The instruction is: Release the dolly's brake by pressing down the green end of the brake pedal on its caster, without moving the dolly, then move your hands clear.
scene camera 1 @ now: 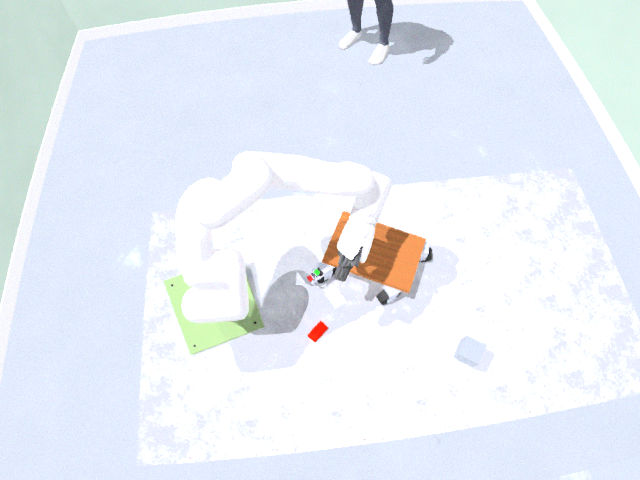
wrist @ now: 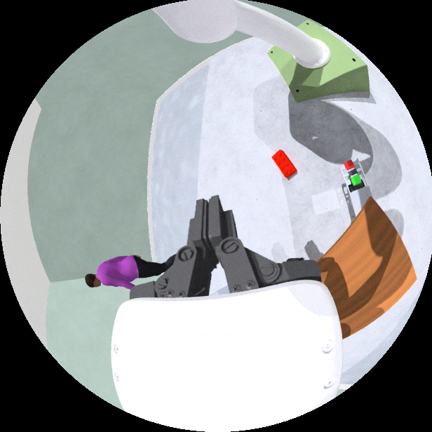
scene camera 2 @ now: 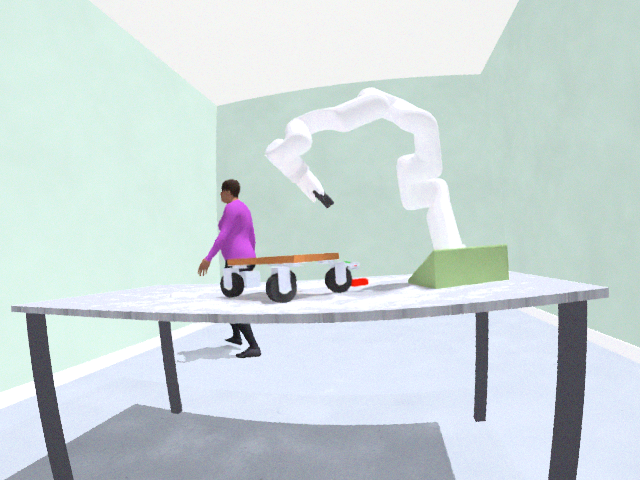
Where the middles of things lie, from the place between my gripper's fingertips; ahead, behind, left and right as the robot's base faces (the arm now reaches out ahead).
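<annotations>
There's a dolly (scene camera 1: 394, 255) here, and it's 23 cm below my hand, 16 cm ahead of it, and 14 cm to the left of it.
</annotations>
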